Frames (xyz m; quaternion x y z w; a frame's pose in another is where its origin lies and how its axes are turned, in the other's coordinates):
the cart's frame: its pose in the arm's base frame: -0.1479 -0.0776 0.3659 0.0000 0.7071 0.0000 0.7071
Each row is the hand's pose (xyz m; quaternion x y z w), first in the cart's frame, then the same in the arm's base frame.
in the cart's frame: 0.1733 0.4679 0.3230 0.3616 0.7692 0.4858 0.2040
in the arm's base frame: 0.1751 0.3903 0.1926 -0.5992 -0.6881 -0.0878 0.3996
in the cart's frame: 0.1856 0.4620 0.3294 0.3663 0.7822 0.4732 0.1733
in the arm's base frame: 0.1815 0.3844 0.1803 -0.5936 -0.6757 -0.0756 0.4306
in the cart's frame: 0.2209 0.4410 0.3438 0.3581 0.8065 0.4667 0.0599
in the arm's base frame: 0.1959 0.3634 0.1450 -0.5832 -0.6126 -0.0768 0.5279
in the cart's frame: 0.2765 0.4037 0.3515 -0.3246 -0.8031 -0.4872 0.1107
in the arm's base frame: 0.2036 0.3261 0.0894 -0.5740 -0.4896 -0.1150 0.6462
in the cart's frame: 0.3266 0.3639 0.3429 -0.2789 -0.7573 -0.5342 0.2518
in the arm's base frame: 0.1950 0.2863 0.0393 -0.5749 -0.3574 -0.1805 0.7135
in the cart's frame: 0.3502 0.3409 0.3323 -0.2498 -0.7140 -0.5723 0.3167
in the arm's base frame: 0.1844 0.2633 0.0157 -0.5813 -0.2809 -0.2280 0.7288
